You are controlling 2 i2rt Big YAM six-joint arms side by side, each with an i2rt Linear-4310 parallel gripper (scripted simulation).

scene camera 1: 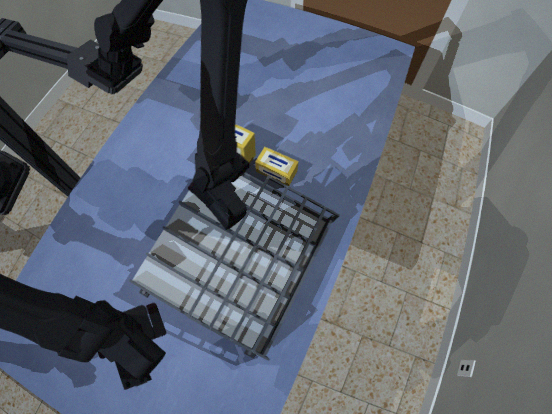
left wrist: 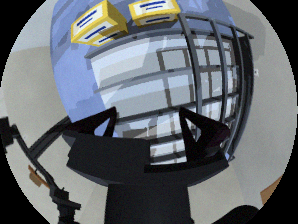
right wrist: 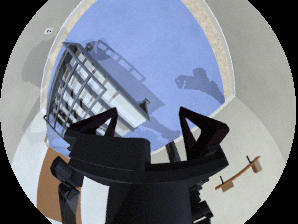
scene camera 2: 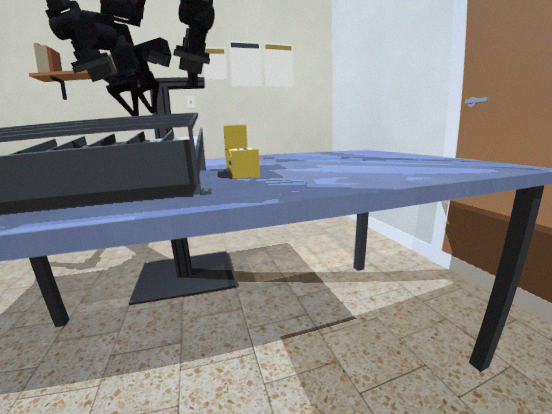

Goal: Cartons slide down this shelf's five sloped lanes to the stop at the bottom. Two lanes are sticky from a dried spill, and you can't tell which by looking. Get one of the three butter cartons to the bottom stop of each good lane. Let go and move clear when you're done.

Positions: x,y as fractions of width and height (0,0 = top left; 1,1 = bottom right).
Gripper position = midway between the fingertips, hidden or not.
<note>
In view: my left gripper (scene camera 2: 0.26,0.28), my right gripper (scene camera 1: 0.25,0.80) and a butter carton (scene camera 1: 0.51,0.40).
My left gripper shows as well in the left wrist view (left wrist: 0.49,0.49). My right gripper is seen too in the right wrist view (right wrist: 0.50,0.49).
</note>
